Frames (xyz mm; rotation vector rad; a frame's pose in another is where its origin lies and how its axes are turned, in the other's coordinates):
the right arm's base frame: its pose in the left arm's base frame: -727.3 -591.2 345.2 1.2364 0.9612 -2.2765
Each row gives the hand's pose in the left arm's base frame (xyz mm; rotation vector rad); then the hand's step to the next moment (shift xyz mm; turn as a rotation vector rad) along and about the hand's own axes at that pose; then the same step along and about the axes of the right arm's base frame.
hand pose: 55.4 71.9 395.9 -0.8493 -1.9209 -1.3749
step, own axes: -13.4 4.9 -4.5 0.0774 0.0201 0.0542
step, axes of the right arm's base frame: -1.2 13.6 -6.2 -0.0287 -0.0921 -0.0055
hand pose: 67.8 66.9 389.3 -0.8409 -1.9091 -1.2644
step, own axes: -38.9 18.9 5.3 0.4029 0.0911 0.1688
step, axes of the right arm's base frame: 0.8 27.2 -34.0 -0.1767 -0.4061 0.0547
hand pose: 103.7 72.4 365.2 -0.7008 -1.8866 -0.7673
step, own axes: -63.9 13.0 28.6 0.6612 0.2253 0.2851
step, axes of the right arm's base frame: 44.9 22.2 -50.6 -0.3294 -0.6783 0.0256
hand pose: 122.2 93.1 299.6 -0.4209 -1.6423 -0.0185
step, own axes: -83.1 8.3 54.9 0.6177 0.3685 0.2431
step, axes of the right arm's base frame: 99.4 6.6 -7.4 -0.3159 -0.6782 -0.1292
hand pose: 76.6 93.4 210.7 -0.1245 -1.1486 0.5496
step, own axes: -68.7 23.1 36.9 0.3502 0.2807 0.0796
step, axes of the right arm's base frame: 75.3 -4.1 30.5 -0.1512 -0.3991 -0.1602
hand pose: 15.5 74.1 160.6 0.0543 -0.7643 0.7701
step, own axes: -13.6 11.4 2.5 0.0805 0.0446 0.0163
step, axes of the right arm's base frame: 16.2 -5.0 5.8 -0.0448 -0.0747 -0.0339
